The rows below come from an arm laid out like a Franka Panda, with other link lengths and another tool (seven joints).
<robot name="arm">
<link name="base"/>
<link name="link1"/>
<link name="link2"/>
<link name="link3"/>
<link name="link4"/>
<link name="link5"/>
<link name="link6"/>
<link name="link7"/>
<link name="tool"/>
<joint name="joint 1" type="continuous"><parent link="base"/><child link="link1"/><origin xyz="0 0 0.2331" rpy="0 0 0"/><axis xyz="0 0 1"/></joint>
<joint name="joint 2" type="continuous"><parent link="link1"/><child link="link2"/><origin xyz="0 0 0" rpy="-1.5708 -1.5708 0"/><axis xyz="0 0 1"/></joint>
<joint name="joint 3" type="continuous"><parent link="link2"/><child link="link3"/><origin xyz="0.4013 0 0" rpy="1.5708 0 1.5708"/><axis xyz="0 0 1"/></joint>
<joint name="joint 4" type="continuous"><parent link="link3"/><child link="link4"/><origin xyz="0.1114 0 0" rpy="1.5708 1.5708 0"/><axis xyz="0 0 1"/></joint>
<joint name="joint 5" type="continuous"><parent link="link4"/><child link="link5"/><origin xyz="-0.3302 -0.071 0" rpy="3.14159 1.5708 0"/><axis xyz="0 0 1"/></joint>
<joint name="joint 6" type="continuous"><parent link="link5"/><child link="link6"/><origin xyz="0 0 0" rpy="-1.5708 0 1.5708"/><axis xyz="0 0 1"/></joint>
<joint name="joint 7" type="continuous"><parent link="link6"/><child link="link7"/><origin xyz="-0.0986 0 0" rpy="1.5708 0 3.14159"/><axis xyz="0 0 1"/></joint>
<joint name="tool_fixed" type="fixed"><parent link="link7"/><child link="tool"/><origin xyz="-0.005 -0.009 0.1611" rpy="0 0.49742 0.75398"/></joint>
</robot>
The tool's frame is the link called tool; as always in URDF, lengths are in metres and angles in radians. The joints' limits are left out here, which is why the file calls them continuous.
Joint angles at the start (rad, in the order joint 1, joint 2, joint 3, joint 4, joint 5, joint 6, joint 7): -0.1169 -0.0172 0.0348 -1.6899 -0.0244 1.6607 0.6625
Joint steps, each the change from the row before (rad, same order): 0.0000 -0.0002 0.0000 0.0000 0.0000 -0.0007 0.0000; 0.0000 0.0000 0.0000 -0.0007 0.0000 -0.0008 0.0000; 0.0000 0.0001 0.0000 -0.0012 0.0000 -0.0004 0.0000; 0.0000 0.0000 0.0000 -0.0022 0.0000 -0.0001 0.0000; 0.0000 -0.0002 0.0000 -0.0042 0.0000 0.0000 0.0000; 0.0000 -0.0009 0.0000 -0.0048 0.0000 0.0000 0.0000; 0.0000 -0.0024 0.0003 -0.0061 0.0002 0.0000 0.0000; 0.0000 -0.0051 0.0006 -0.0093 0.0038 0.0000 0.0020; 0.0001 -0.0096 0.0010 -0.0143 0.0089 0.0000 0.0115; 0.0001 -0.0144 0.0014 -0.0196 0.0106 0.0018 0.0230; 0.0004 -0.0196 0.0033 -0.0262 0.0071 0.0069 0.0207
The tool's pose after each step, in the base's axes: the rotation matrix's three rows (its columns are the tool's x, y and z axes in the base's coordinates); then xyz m. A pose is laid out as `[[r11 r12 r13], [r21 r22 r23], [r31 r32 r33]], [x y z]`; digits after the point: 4 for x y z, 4 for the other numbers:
[[0.0725 -0.9971 0.0229], [-0.8648 -0.0743 -0.4966], [0.4969 0.0162 -0.8677]], [0.5370 -0.0375 0.5108]
[[0.0732 -0.9971 0.0216], [-0.8649 -0.0742 -0.4965], [0.4967 0.0177 -0.8678]], [0.5368 -0.0375 0.5105]
[[0.0740 -0.9971 0.0201], [-0.8649 -0.0742 -0.4964], [0.4964 0.0194 -0.8679]], [0.5366 -0.0375 0.5098]
[[0.0752 -0.9970 0.0181], [-0.8650 -0.0742 -0.4962], [0.4961 0.0216 -0.8680]], [0.5363 -0.0375 0.5089]
[[0.0771 -0.9969 0.0146], [-0.8652 -0.0742 -0.4959], [0.4955 0.0256 -0.8682]], [0.5357 -0.0374 0.5072]
[[0.0791 -0.9968 0.0113], [-0.8653 -0.0742 -0.4957], [0.4949 0.0295 -0.8684]], [0.5348 -0.0373 0.5056]
[[0.0811 -0.9967 0.0082], [-0.8655 -0.0745 -0.4953], [0.4943 0.0331 -0.8687]], [0.5334 -0.0370 0.5042]
[[0.0814 -0.9967 0.0039], [-0.8675 -0.0728 -0.4920], [0.4907 0.0367 -0.8706]], [0.5309 -0.0359 0.5030]
[[0.0733 -0.9973 -0.0051], [-0.8725 -0.0617 -0.4847], [0.4831 0.0399 -0.8747]], [0.5267 -0.0335 0.5019]
[[0.0545 -0.9983 -0.0182], [-0.8784 -0.0392 -0.4763], [0.4748 0.0420 -0.8791]], [0.5209 -0.0305 0.5013]
[[0.0383 -0.9989 -0.0262], [-0.8817 -0.0214 -0.4714], [0.4703 0.0411 -0.8815]], [0.5135 -0.0268 0.5008]

